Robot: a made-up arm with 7 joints.
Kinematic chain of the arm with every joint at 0, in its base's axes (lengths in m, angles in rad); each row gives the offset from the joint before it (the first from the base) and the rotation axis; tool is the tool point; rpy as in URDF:
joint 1: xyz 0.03 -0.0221 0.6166 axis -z
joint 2: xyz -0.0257 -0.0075 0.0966 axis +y
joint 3: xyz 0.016 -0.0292 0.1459 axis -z
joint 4: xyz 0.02 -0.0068 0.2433 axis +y
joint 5: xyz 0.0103 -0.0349 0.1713 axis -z
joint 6: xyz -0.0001 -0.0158 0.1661 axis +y
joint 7: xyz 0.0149 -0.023 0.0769 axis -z
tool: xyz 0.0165 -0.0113 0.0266 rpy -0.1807 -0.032 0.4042
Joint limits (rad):
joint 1: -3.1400..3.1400
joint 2: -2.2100..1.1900
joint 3: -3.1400..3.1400
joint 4: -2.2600..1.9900
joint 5: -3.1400..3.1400
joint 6: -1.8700..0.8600
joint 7: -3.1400..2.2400
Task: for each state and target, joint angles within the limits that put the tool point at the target. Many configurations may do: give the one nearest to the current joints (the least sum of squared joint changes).
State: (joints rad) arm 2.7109 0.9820 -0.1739 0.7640 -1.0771 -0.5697 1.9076
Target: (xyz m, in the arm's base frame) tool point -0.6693 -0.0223 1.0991
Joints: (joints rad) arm 2.9442 0.7947 -0.0507 0.3736 -1.0136 -0.4876 1.8985
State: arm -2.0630 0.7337 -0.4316 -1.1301 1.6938 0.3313 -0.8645
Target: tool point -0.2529 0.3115 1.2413
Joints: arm -2.6544 1.1900 -0.0817 -0.9891 1.7264 0.2789 -0.8739
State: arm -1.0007 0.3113 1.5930 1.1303 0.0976 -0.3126 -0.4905
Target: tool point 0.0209 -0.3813 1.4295
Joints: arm -0.5748 0.0404 2.0356 0.7781 0.1167 -0.3925 -0.4660
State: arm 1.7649 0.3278 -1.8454 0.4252 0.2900 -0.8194 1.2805
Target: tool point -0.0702 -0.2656 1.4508
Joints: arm 1.9263 0.2761 -1.8223 0.2172 0.3384 -1.1348 1.3440
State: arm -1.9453 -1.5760 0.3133 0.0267 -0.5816 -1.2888 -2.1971
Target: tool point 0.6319 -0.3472 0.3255
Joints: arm -2.4684 -1.9722 0.2745 -0.1430 -0.6075 -1.3806 -2.2137
